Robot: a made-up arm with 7 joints. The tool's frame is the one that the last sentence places. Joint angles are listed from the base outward.
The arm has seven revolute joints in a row. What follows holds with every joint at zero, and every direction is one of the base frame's.
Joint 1 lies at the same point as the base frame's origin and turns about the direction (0, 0.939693, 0.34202), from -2.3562 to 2.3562 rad.
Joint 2 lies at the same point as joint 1 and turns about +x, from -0.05 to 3.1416 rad.
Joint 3 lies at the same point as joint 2 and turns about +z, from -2.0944 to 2.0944 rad.
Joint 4 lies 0.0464 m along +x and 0.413 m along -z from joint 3 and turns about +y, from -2.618 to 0.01 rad.
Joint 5 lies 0.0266 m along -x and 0.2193 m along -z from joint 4 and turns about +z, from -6.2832 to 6.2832 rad.
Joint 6 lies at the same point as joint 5 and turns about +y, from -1.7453 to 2.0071 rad.
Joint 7 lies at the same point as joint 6 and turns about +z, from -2.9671 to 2.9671 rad.
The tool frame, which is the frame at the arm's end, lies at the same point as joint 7; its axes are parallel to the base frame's.
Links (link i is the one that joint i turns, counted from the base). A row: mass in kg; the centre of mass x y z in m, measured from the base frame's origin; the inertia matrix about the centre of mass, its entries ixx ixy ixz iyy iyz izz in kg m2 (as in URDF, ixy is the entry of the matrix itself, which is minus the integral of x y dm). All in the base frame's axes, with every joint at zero. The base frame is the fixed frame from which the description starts. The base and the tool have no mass.
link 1: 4.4; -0.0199 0.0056 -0.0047; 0.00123 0 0 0.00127 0.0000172 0.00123
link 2: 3.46; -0.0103 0.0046 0.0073; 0.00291 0 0 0.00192 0 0.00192
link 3: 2.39; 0.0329 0.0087 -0.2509; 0.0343 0 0.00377 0.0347 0 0.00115
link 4: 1.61; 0.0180 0.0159 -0.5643; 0.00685 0 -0.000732 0.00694 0 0.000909
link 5: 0.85; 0.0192 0.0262 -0.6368; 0.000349 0 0 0.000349 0 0.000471
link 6: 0.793; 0.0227 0.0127 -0.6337; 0.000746 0 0 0.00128 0 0.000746
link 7: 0.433; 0.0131 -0.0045 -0.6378; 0.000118 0 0 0.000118 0 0.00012
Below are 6 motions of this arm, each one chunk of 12 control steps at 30 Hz.
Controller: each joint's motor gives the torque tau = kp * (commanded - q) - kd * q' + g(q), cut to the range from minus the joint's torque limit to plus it. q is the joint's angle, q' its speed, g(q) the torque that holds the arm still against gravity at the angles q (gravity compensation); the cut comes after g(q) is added. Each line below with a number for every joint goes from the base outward.
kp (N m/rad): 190 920 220 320 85 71 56
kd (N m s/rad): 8.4 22 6.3 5.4 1.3 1.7 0.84
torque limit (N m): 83 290 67 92 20 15 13
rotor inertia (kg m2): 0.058 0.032 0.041 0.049 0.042 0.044 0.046
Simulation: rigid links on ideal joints. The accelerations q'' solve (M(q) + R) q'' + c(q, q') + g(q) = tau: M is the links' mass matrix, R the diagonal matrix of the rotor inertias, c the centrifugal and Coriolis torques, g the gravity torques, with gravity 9.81 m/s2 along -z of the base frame. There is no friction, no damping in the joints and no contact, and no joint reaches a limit. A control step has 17 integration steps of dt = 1/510 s. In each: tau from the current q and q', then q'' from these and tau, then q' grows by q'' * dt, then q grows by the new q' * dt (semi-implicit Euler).
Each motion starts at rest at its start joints. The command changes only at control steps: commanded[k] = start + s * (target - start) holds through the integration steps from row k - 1 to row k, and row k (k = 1, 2, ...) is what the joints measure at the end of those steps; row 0 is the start. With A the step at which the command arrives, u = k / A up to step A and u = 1 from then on. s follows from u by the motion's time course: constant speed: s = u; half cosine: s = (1 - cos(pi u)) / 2; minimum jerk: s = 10 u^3 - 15 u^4 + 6 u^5; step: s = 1 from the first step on.
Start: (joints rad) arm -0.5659 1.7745 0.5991 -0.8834 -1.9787 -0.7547 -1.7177
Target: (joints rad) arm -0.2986 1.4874 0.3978 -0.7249 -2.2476 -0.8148 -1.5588
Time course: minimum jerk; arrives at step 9
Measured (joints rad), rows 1 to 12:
1: -0.5658 1.7736 0.5991 -0.8829 -1.9806 -0.7550 -1.7167
2: -0.5642 1.7670 0.5980 -0.8789 -1.9932 -0.7573 -1.7098
3: -0.5555 1.7471 0.5906 -0.8659 -2.0253 -0.7634 -1.6905
4: -0.5321 1.7079 0.5684 -0.8408 -2.0763 -0.7735 -1.6581
5: -0.4900 1.6489 0.5261 -0.8064 -2.1368 -0.7862 -1.6193
6: -0.4332 1.5774 0.4680 -0.7692 -2.1945 -0.7991 -1.5843
7: -0.3699 1.5077 0.4085 -0.7359 -2.2381 -0.8096 -1.5613
8: -0.3086 1.4565 0.3637 -0.7125 -2.2605 -0.8160 -1.5528
9: -0.2596 1.4347 0.3445 -0.7009 -2.2631 -0.8179 -1.5554
10: -0.2337 1.4402 0.3513 -0.6983 -2.2571 -0.8173 -1.5609
11: -0.2361 1.4608 0.3728 -0.7040 -2.2516 -0.8161 -1.5626
12: -0.2611 1.4831 0.3943 -0.7174 -2.2478 -0.8151 -1.5601

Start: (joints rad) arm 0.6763 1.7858 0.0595 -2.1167 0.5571 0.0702 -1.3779
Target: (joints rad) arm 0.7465 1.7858 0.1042 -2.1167 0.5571 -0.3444 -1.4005
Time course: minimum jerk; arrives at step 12
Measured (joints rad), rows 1 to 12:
1: 0.6765 1.7858 0.0597 -2.1167 0.5571 0.0690 -1.3780
2: 0.6776 1.7858 0.0607 -2.1167 0.5571 0.0609 -1.3784
3: 0.6806 1.7859 0.0633 -2.1167 0.5571 0.0383 -1.3797
4: 0.6859 1.7860 0.0676 -2.1167 0.5571 -0.0020 -1.3822
5: 0.6934 1.7860 0.0734 -2.1167 0.5570 -0.0574 -1.3856
6: 0.7026 1.7861 0.0801 -2.1167 0.5570 -0.1219 -1.3894
7: 0.7129 1.7861 0.0869 -2.1167 0.5570 -0.1881 -1.3931
8: 0.7230 1.7860 0.0930 -2.1167 0.5571 -0.2487 -1.3964
9: 0.7320 1.7858 0.0979 -2.1167 0.5571 -0.2973 -1.3988
10: 0.7390 1.7857 0.1011 -2.1167 0.5571 -0.3299 -1.4004
11: 0.7436 1.7855 0.1027 -2.1167 0.5572 -0.3456 -1.4009
12: 0.7460 1.7854 0.1031 -2.1167 0.5572 -0.3482 -1.4008

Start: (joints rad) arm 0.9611 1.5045 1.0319 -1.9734 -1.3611 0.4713 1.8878
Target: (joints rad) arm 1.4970 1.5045 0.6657 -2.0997 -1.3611 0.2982 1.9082
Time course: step
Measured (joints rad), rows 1 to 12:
1: 1.1573 1.5435 0.9251 -2.0534 -1.3437 0.3838 1.8968
2: 1.3248 1.5508 0.7225 -2.1279 -1.3525 0.2873 1.9119
3: 1.4388 1.5057 0.6077 -2.1153 -1.3743 0.2676 1.9180
4: 1.5218 1.4725 0.5758 -2.0816 -1.3766 0.2860 1.9129
5: 1.5607 1.4695 0.5877 -2.0786 -1.3675 0.2991 1.9059
6: 1.5538 1.4840 0.6201 -2.0936 -1.3617 0.3001 1.9042
7: 1.5228 1.5019 0.6549 -2.1029 -1.3603 0.2981 1.9071
8: 1.4937 1.5133 0.6801 -2.1032 -1.3593 0.2981 1.9096
9: 1.4792 1.5158 0.6897 -2.1012 -1.3584 0.2991 1.9096
10: 1.4787 1.5124 0.6850 -2.1003 -1.3590 0.2994 1.9082
11: 1.4861 1.5072 0.6736 -2.0998 -1.3607 0.2988 1.9074
12: 1.4948 1.5031 0.6635 -2.0993 -1.3620 0.2981 1.9077

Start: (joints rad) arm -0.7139 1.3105 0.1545 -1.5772 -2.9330 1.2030 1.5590
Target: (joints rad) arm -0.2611 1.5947 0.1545 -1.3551 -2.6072 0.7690 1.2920
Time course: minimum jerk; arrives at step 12
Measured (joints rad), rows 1 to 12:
1: -0.7133 1.3114 0.1539 -1.5767 -2.9317 1.2018 1.5583
2: -0.7085 1.3173 0.1509 -1.5727 -2.9233 1.1934 1.5531
3: -0.6935 1.3327 0.1467 -1.5610 -2.9014 1.1700 1.5375
4: -0.6625 1.3597 0.1445 -1.5387 -2.8651 1.1280 1.5086
5: -0.6130 1.3973 0.1462 -1.5065 -2.8187 1.0699 1.4688
6: -0.5474 1.4413 0.1508 -1.4678 -2.7675 1.0022 1.4236
7: -0.4735 1.4862 0.1555 -1.4282 -2.7168 0.9326 1.3794
8: -0.4018 1.5267 0.1584 -1.3936 -2.6717 0.8688 1.3410
9: -0.3416 1.5590 0.1594 -1.3684 -2.6368 0.8177 1.3117
10: -0.2986 1.5809 0.1594 -1.3541 -2.6148 0.7835 1.2936
11: -0.2740 1.5923 0.1592 -1.3493 -2.6058 0.7672 1.2867
12: -0.2640 1.5954 0.1583 -1.3511 -2.6058 0.7647 1.2884

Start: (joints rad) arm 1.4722 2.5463 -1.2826 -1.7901 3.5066 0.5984 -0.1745
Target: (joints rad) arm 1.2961 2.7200 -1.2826 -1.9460 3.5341 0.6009 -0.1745
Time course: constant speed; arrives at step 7
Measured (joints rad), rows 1 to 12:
1: 1.4653 2.5577 -1.2853 -1.8095 3.5086 0.5983 -0.1744
2: 1.4472 2.5820 -1.2869 -1.8392 3.5142 0.5987 -0.1744
3: 1.4220 2.6115 -1.2846 -1.8615 3.5200 0.5995 -0.1746
4: 1.3946 2.6411 -1.2806 -1.8786 3.5233 0.6000 -0.1746
5: 1.3674 2.6684 -1.2780 -1.8980 3.5259 0.6001 -0.1744
6: 1.3414 2.6931 -1.2779 -1.9213 3.5298 0.6004 -0.1743
7: 1.3164 2.7165 -1.2795 -1.9456 3.5344 0.6008 -0.1744
8: 1.2973 2.7284 -1.2795 -1.9512 3.5368 0.6014 -0.1746
9: 1.2895 2.7277 -1.2805 -1.9439 3.5350 0.6013 -0.1747
10: 1.2900 2.7231 -1.2828 -1.9416 3.5328 0.6009 -0.1745
11: 1.2932 2.7194 -1.2845 -1.9454 3.5331 0.6007 -0.1744
12: 1.2959 2.7179 -1.2845 -1.9482 3.5345 0.6008 -0.1744

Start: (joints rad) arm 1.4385 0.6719 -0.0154 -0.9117 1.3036 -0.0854 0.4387
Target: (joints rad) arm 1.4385 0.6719 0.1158 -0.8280 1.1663 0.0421 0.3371
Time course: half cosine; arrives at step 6
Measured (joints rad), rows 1 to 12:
1: 1.4374 0.6708 -0.0105 -0.9072 1.2971 -0.0806 0.4351
2: 1.4344 0.6685 0.0054 -0.8934 1.2742 -0.0630 0.4204
3: 1.4309 0.6670 0.0324 -0.8725 1.2365 -0.0321 0.3925
4: 1.4289 0.6681 0.0654 -0.8508 1.1974 0.0033 0.3598
5: 1.4298 0.6719 0.0962 -0.8342 1.1694 0.0319 0.3348
6: 1.4341 0.6765 0.1159 -0.8271 1.1593 0.0458 0.3260
7: 1.4399 0.6792 0.1234 -0.8266 1.1628 0.0461 0.3315
8: 1.4444 0.6781 0.1236 -0.8267 1.1671 0.0425 0.3396
9: 1.4469 0.6747 0.1201 -0.8263 1.1672 0.0411 0.3417
10: 1.4479 0.6712 0.1159 -0.8262 1.1663 0.0416 0.3386
11: 1.4476 0.6691 0.1132 -0.8264 1.1665 0.0423 0.3355
12: 1.4463 0.6689 0.1125 -0.8268 1.1669 0.0424 0.3352

